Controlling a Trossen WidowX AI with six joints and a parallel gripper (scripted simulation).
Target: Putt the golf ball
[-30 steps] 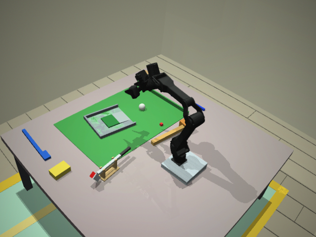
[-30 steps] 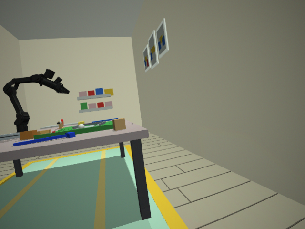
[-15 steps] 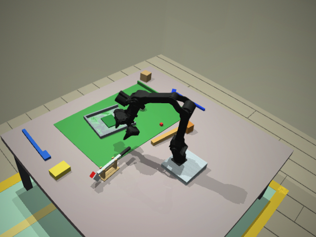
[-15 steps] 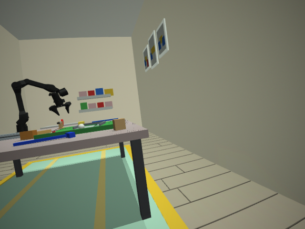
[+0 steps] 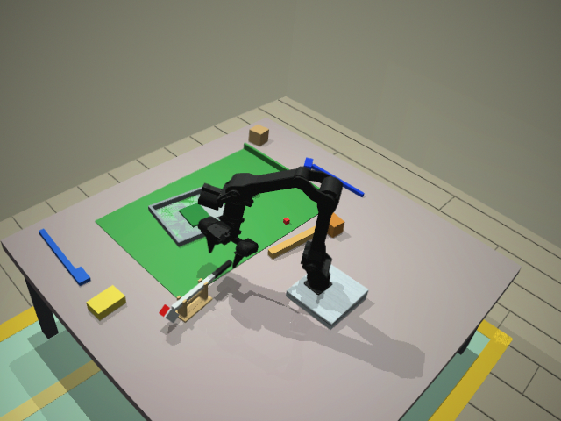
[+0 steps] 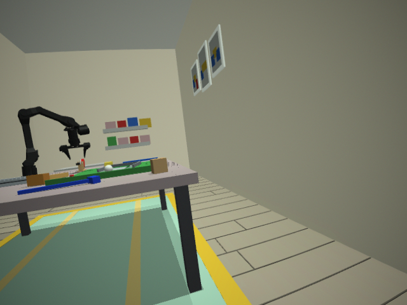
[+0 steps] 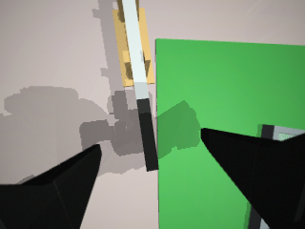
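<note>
My gripper tip is 8 cm short of the small red cube, 36 cm to the left of it and 9 cm above it. The rest, counted from my gripper tip: yellow block: 13 cm ahead, 33 cm to the left, 8 cm below; red putter: 3 cm behind, 11 cm to the left, 4 cm below; wooden stand: 3 cm behind, 13 cm to the left, 6 cm below.
</note>
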